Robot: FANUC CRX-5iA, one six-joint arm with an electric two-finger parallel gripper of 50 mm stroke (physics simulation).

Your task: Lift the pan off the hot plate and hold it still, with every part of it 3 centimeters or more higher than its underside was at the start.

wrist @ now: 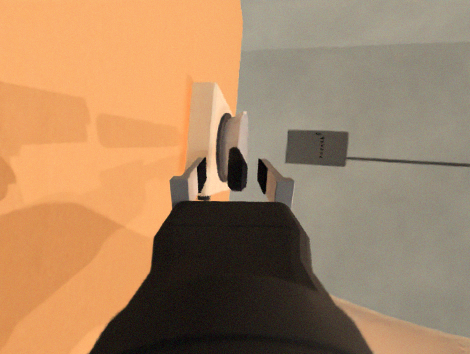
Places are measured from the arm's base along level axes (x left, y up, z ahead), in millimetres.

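Pixels of known places: gripper, fingertip midpoint: (232,169).
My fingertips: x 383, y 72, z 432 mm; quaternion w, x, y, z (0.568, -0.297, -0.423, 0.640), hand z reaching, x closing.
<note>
Behind a point stands the place of what it marks.
The white hot plate (201,120) @(y -34, x 233, z 564 mm) stands on the orange table top, seen side-on in the wrist view, with its dark round heating disc (222,150) @(y 4, x 179, z 520 mm) facing right. The light grey pan (241,131) @(y 25, x 66, z 623 mm) rests against that disc. Its black handle (237,171) @(y 76, x 372, z 432 mm) points toward the camera. My gripper (232,169) @(y 72, x 383, z 432 mm) is open. In the picture the handle's end appears between the two fingertips, nearer the left one, with a gap visible on both sides. How deep the handle reaches between the fingers cannot be told. The gripper's dark body hides what lies below.
The orange table top (100,45) @(y -70, x 422, z 541 mm) fills the left side, with arm-shaped shadows on it; its edge runs down behind the hot plate. A dark grey box (317,148) with a thin cable (405,161) shows on the grey surface at right. A pale curved surface (400,325) shows at lower right.
</note>
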